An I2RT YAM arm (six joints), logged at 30 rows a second.
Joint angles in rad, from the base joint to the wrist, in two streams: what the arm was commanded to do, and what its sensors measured. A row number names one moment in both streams.
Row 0, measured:
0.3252, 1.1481, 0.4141, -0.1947, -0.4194, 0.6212
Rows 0 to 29, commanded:
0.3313, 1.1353, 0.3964, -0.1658, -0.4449, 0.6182
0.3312, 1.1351, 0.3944, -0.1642, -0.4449, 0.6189
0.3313, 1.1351, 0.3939, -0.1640, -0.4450, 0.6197
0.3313, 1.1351, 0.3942, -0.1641, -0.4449, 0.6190
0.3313, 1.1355, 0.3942, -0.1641, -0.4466, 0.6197
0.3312, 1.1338, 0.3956, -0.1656, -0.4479, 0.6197
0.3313, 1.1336, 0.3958, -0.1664, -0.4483, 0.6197
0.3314, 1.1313, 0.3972, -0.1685, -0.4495, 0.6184
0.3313, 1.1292, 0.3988, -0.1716, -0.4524, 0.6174
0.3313, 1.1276, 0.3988, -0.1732, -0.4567, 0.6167
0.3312, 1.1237, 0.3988, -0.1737, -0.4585, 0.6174
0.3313, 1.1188, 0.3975, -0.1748, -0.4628, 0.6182
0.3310, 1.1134, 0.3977, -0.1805, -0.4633, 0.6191
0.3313, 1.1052, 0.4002, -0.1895, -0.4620, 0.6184
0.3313, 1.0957, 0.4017, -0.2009, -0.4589, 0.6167
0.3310, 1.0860, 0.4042, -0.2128, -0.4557, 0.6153
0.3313, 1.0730, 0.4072, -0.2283, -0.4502, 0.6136
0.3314, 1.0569, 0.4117, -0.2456, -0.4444, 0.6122
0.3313, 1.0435, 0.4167, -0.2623, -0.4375, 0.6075
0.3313, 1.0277, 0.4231, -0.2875, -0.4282, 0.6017
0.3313, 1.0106, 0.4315, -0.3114, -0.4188, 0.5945
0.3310, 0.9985, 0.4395, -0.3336, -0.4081, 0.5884
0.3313, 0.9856, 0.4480, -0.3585, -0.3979, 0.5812
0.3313, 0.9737, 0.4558, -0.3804, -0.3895, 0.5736
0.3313, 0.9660, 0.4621, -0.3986, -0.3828, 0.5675
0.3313, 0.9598, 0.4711, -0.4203, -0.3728, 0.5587
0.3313, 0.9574, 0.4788, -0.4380, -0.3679, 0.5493
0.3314, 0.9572, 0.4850, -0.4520, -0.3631, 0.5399
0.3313, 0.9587, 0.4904, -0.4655, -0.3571, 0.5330
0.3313, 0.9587, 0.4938, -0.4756, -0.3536, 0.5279
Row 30, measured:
0.3256, 0.9695, 0.4629, -0.4171, -0.3763, 0.5686
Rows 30 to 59, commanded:
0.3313, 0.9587, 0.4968, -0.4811, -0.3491, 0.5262
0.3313, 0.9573, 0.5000, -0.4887, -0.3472, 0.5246
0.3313, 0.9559, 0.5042, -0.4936, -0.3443, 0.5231
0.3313, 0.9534, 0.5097, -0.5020, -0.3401, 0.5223
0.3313, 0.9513, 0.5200, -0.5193, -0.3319, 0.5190
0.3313, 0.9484, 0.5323, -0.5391, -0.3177, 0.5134
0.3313, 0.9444, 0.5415, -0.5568, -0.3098, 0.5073
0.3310, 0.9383, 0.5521, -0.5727, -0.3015, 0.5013
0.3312, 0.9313, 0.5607, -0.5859, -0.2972, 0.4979
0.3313, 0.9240, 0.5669, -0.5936, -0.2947, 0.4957
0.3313, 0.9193, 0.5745, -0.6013, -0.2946, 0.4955
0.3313, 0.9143, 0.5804, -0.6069, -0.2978, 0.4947
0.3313, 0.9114, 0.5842, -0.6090, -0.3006, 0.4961
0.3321, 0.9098, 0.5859, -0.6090, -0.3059, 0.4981
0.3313, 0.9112, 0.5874, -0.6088, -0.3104, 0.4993
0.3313, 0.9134, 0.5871, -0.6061, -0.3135, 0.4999
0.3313, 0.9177, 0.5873, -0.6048, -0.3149, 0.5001
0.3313, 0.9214, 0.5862, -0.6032, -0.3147, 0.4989
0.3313, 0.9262, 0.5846, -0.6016, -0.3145, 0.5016
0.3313, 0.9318, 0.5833, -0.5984, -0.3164, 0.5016
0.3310, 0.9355, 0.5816, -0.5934, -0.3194, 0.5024
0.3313, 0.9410, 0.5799, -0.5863, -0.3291, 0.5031
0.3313, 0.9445, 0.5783, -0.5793, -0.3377, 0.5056
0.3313, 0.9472, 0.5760, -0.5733, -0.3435, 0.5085
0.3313, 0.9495, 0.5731, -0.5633, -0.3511, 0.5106
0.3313, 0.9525, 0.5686, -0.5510, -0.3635, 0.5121
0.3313, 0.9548, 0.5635, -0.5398, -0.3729, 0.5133
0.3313, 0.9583, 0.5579, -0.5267, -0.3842, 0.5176
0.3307, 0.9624, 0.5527, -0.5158, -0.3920, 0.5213
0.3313, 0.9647, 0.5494, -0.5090, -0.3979, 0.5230
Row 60, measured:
0.3256, 0.9573, 0.5655, -0.5667, -0.3573, 0.5163
